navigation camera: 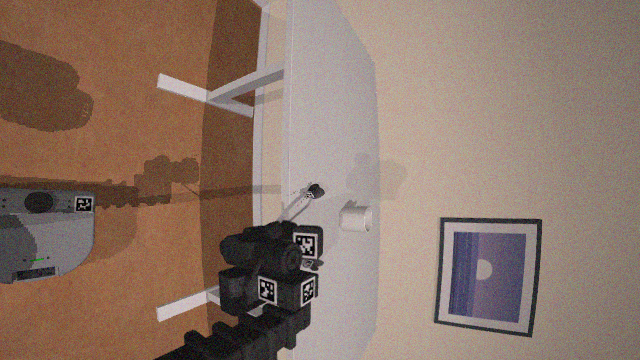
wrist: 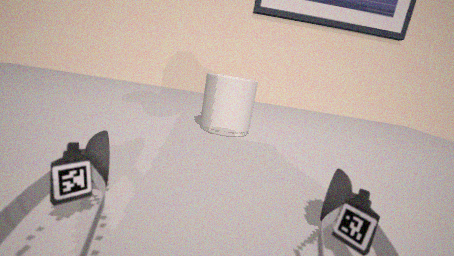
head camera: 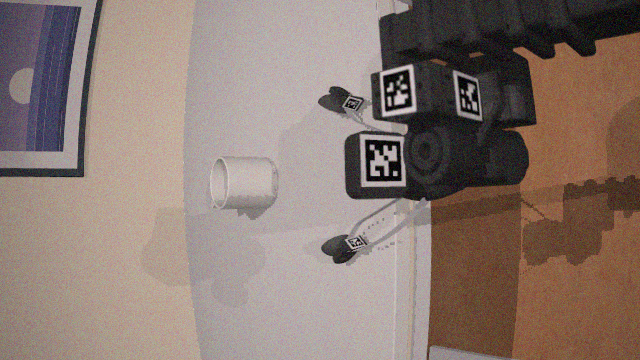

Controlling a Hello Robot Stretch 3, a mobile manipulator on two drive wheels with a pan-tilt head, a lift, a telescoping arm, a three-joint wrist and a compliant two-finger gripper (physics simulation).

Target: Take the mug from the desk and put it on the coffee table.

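Pixels of known places: gripper, fingertip midpoint: (head camera: 328, 174); robot's base, link origin: (navigation camera: 39, 201).
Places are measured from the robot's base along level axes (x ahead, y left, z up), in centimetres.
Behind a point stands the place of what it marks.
Observation:
A white mug (head camera: 245, 182) @(x -0.9, y -64.6, z 100.8 cm) (navigation camera: 355, 218) @(x -0.3, y -64.6, z 100.7 cm) (wrist: 229, 105) stands upright on the white desk (head camera: 310, 310) @(x 17.8, y -56.5, z 95.0 cm) (navigation camera: 330, 100) @(x 35.5, y -57.9, z 95.0 cm) (wrist: 200, 210), toward the edge by the wall. My gripper (head camera: 336, 175) @(x -1.6, y -49.4, z 96.9 cm) (navigation camera: 316, 227) @(x -1.6, y -49.4, z 96.9 cm) (wrist: 219, 169) @(x -1.6, y -49.4, z 96.9 cm) is open over the desk, with its two fingertips wide apart and nothing between them. The mug stands beyond the fingertips, apart from them; in the wrist view it shows between the two fingers' directions, farther off. The mug's handle cannot be made out clearly. The coffee table does not show in these views.
A beige wall (head camera: 135, 125) @(x -17.1, y -119.0, z 109.6 cm) (navigation camera: 410, 100) @(x 57.1, y -114.8, z 112.8 cm) (wrist: 125, 30) with a framed picture (head camera: 92, 90) @(x -26.7, y -119.6, z 124.0 cm) (navigation camera: 437, 275) @(x -32.6, y -119.9, z 125.1 cm) (wrist: 330, 25) rises behind the desk. The desk's white legs (navigation camera: 182, 88) stand on the brown floor (navigation camera: 140, 125) @(x 38.8, y -35.1, z 0.0 cm). My dark arm (head camera: 475, 25) @(x -9.0, y -16.9, z 110.0 cm) (navigation camera: 235, 335) @(x -7.7, y -14.0, z 108.5 cm) reaches over the desk's front edge. My base (navigation camera: 60, 240) @(x -13.0, y -6.3, z 16.0 cm) stands on the floor.

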